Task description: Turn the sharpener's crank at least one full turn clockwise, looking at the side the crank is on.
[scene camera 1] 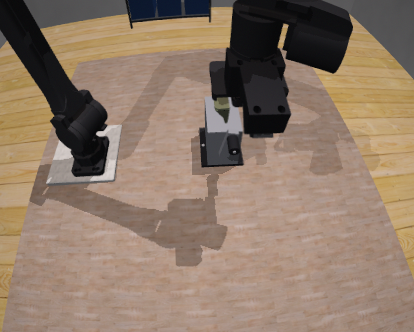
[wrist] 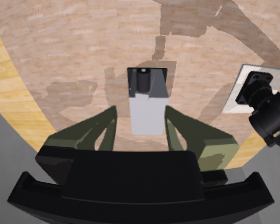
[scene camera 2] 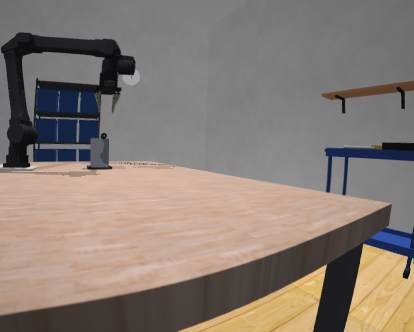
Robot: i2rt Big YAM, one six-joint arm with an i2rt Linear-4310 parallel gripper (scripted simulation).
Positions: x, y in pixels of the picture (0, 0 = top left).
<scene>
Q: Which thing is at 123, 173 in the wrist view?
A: My gripper.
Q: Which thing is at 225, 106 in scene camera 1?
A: My gripper.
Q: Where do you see a sharpener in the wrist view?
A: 147, 117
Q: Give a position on a sharpener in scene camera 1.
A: At 217, 128
</scene>
